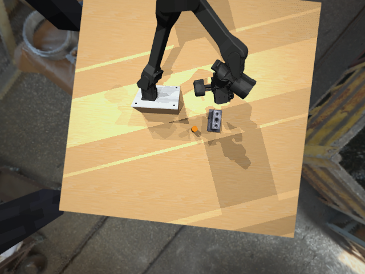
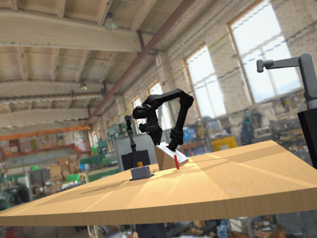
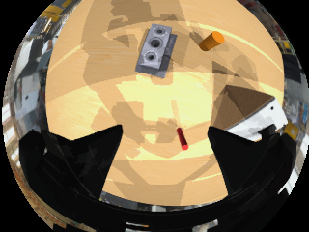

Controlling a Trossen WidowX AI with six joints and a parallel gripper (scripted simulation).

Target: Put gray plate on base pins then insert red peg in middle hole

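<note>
The red peg lies 11 cm below my gripper tip, 6 cm to the left of it and 6 cm behind it. From my gripper tip the other things lie so: dark flat base (14 cm below, 11 cm to the right, 5 cm ahead); orange peg (17 cm to the right, 11 cm below, 6 cm behind); gray plate (11 cm to the right, 11 cm below, 5 cm ahead).
</note>
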